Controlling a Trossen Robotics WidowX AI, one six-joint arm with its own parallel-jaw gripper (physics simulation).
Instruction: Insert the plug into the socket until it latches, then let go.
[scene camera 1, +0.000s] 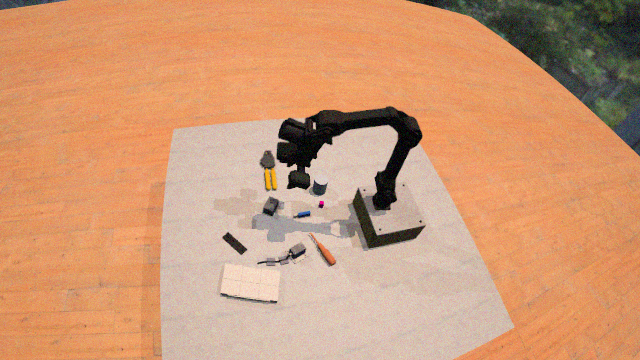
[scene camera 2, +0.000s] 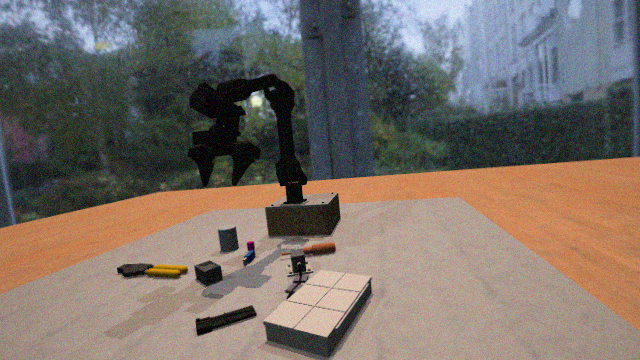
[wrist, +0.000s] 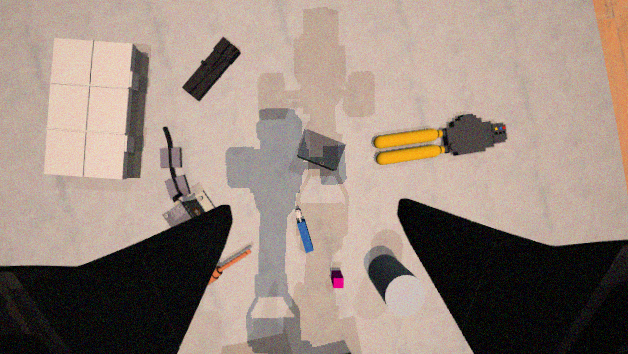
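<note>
A small dark grey block, which looks like the plug, lies alone on the mat. A grey housing on a pale base plate, with a black cable and grey clips, looks like the socket; a finger partly hides it in the wrist view. The two parts are apart. My gripper is open and empty, pointing down high above the mat. In the wrist view the block shows ahead of the gap between the fingertips, and the housing by the left fingertip.
A blue stick, magenta cube and grey cylinder stand or lie nearby. Yellow-handled pliers, an orange screwdriver, a black bar and a tiled box lie around.
</note>
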